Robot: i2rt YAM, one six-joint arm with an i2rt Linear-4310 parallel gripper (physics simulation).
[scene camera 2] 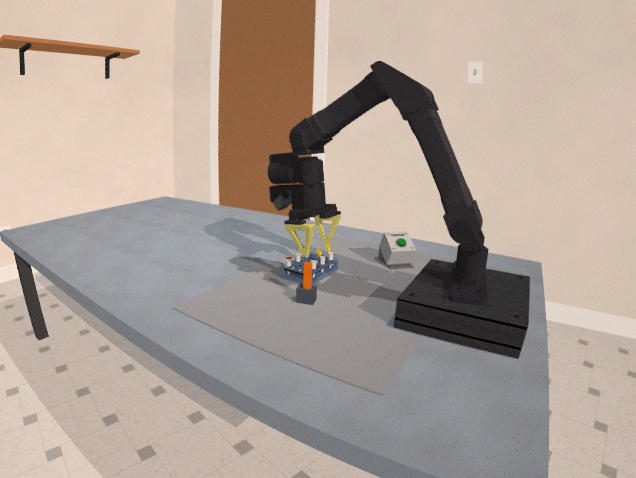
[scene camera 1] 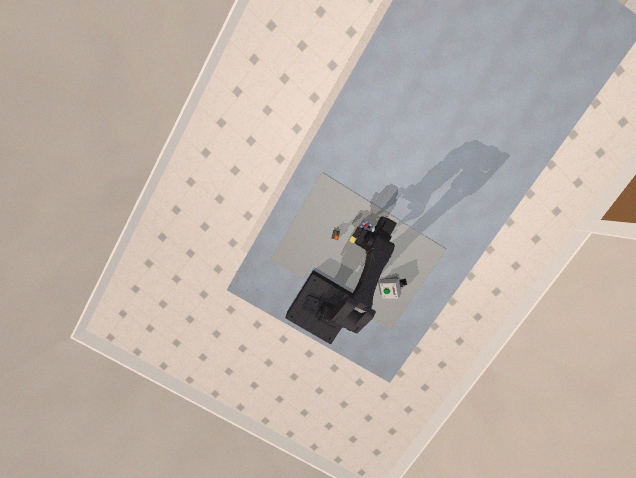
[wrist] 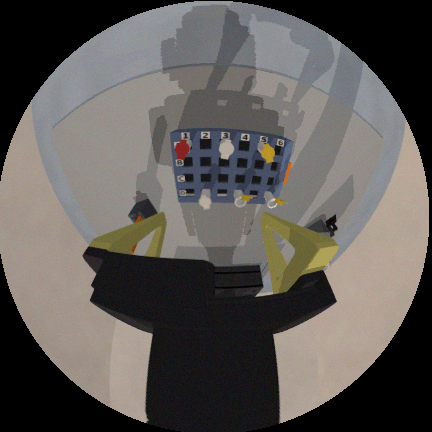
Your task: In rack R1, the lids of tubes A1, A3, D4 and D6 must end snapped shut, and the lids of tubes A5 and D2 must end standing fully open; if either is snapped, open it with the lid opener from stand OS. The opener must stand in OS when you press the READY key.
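Blue rack R1 holds six tubes. In the wrist view, the red A1 lid, white A3 lid, yellow A5 lid and white D2 lid lie over their tubes; whether they are snapped I cannot tell. Tubes D4 and D6 show open mouths, their yellow lids sticking out to the right. The orange opener stands upright in dark stand OS. My gripper is open and empty, pointing down above the rack.
The grey key box with its green key stands on the arm-base side of the rack. A small black part is beside it. Stand OS is on the rack's other side. The grey mat lies under them.
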